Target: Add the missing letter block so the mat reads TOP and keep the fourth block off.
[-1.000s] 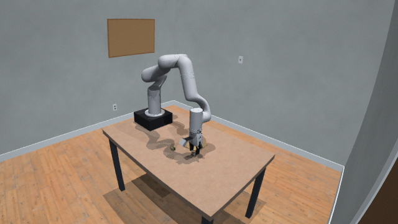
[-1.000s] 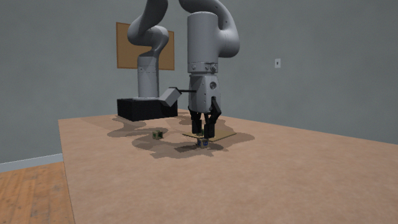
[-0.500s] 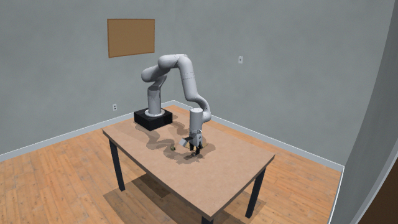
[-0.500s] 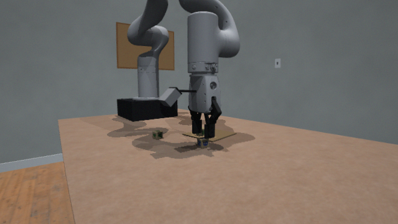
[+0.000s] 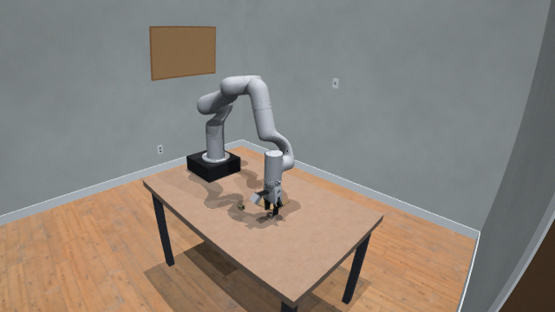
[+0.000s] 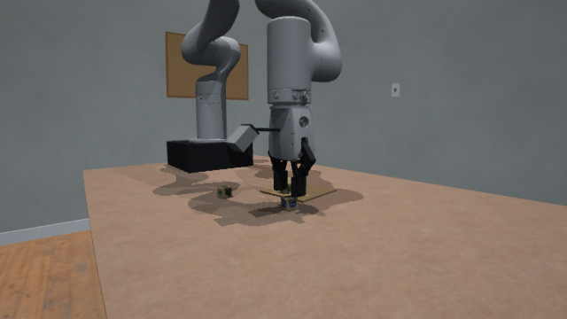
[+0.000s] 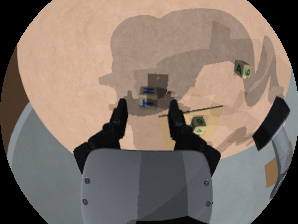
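Now: the tan mat 90 mm behind my hand, 120 mm to the left of it and 50 mm below it.
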